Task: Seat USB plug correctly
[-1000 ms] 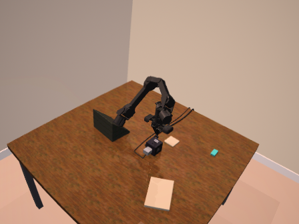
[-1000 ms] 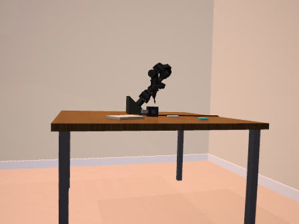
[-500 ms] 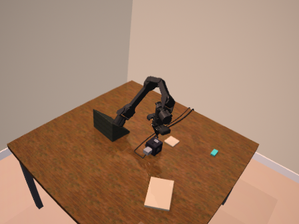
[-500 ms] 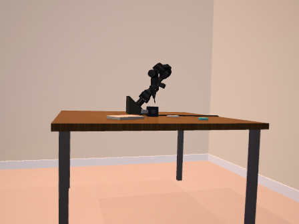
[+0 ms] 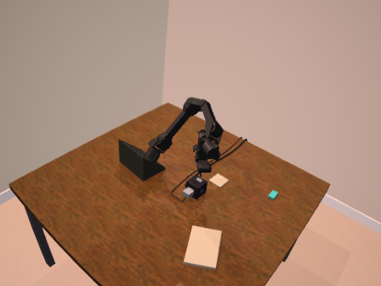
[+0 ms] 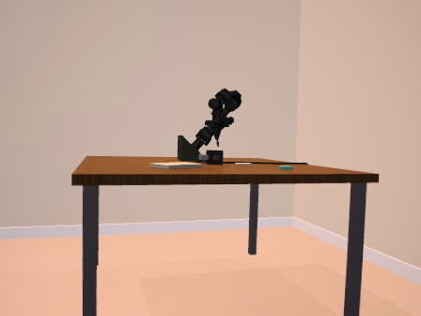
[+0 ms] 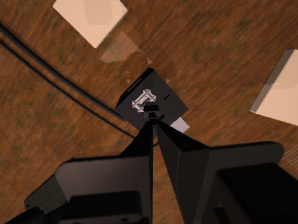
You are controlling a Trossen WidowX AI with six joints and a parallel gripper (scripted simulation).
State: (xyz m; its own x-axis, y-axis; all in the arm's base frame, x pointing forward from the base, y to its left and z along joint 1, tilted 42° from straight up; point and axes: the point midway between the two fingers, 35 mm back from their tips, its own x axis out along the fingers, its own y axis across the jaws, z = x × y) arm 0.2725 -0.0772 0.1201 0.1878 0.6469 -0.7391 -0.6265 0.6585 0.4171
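My gripper tip is 2 cm above the USB plug. Round my gripper tip: teal block: 35 cm ahead, 22 cm to the left, 13 cm below; tan book: 29 cm to the right, 21 cm ahead, 13 cm below; small tan card: 14 cm to the left, 13 cm below, 5 cm ahead.
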